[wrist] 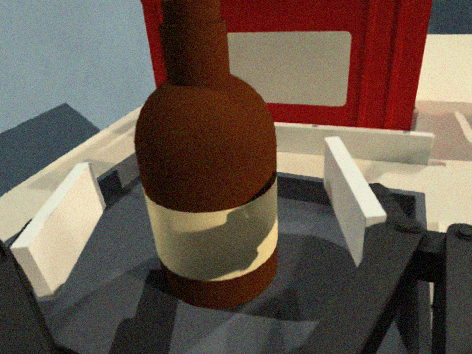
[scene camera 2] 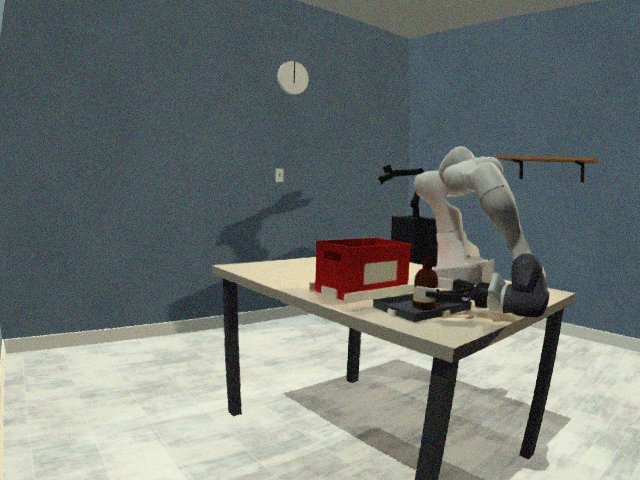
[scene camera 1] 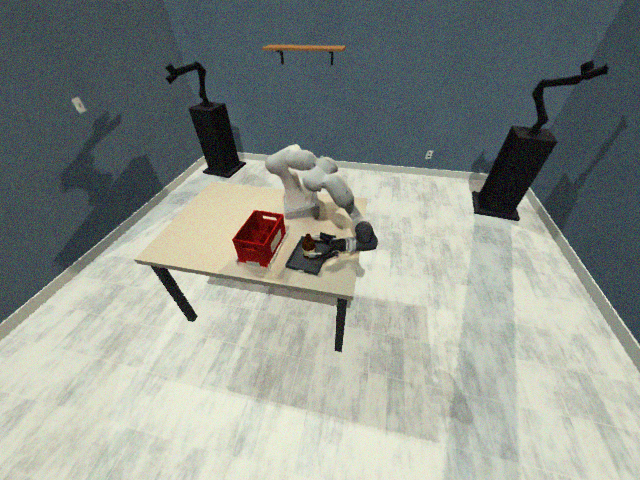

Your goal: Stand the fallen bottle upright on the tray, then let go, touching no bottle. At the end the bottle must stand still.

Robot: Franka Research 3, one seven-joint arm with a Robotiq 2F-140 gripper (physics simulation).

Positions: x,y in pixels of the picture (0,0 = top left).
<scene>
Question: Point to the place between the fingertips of my gripper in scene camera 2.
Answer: At 425,286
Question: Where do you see a pale rail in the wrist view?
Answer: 361,143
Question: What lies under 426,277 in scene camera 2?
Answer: A brown bottle.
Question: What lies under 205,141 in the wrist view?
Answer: A brown bottle.
</scene>
